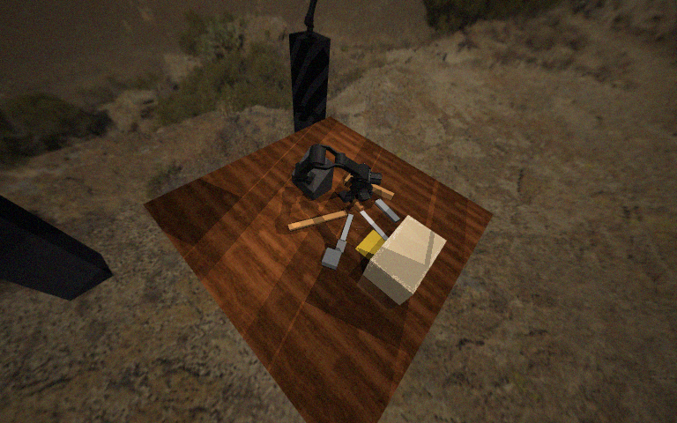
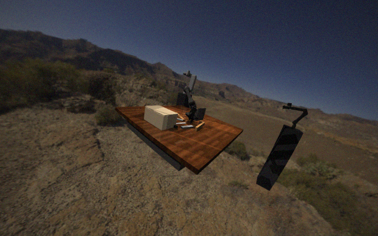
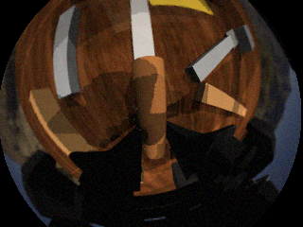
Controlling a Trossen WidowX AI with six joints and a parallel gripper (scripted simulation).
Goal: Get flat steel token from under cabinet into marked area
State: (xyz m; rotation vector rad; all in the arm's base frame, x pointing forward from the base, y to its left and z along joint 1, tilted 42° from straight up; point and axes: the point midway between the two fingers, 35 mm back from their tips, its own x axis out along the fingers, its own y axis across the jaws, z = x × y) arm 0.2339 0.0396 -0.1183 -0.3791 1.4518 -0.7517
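The grey bar is 170 mm ahead of my gripper tip and 80 mm to the left of it. The rest, counted from my gripper tip: wooden stick (50 mm behind, 220 mm to the right); grey block (140 mm ahead, 330 mm to the right, 10 mm above); grey scraper (110 mm ahead, 200 mm to the right).
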